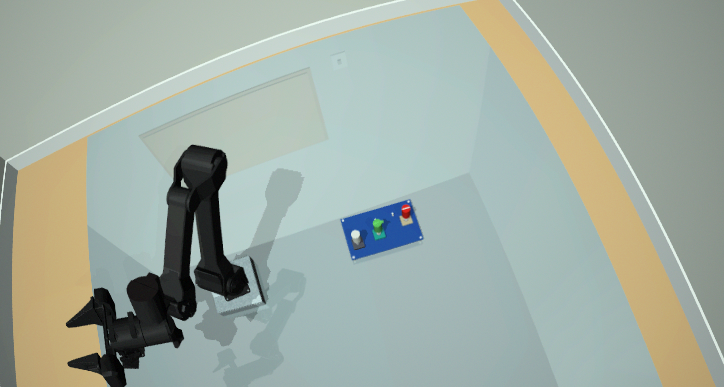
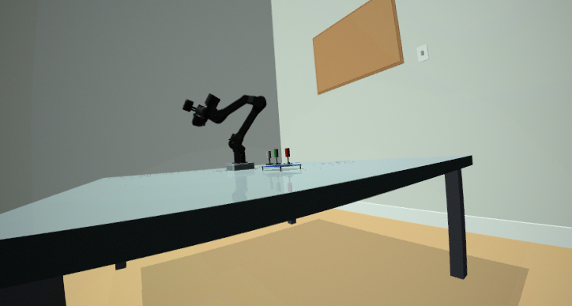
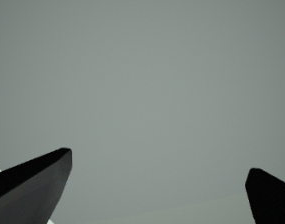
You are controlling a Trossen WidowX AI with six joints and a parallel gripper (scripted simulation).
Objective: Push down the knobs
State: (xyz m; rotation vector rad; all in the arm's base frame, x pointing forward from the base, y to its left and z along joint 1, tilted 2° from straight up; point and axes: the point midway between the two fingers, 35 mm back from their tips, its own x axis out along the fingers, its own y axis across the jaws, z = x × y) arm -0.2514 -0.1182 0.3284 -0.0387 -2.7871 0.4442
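Now: the green knob 62 cm ahead of my gripper tip, 31 cm below it and 9 cm to the left of it. Also, from my gripper tip: red knob 69 cm ahead, 31 cm below, 9 cm to the left.
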